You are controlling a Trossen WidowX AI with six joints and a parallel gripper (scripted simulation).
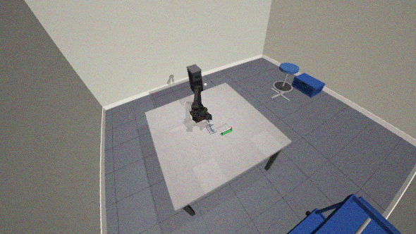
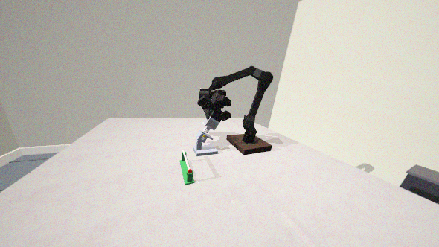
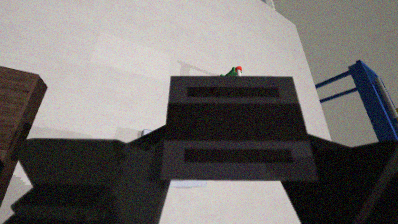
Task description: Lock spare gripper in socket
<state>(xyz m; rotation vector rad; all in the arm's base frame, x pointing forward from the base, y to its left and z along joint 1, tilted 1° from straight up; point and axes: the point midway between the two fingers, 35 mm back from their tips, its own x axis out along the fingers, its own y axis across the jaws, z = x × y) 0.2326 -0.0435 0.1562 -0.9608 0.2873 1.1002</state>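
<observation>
Right now the green pin rest is 150 mm ahead of my gripper tip, 140 mm below it and 90 mm to the left of it. Round my gripper tip: spare gripper: 10 mm to the right; then socket: 110 mm below, 30 mm ahead, 20 mm to the right.
</observation>
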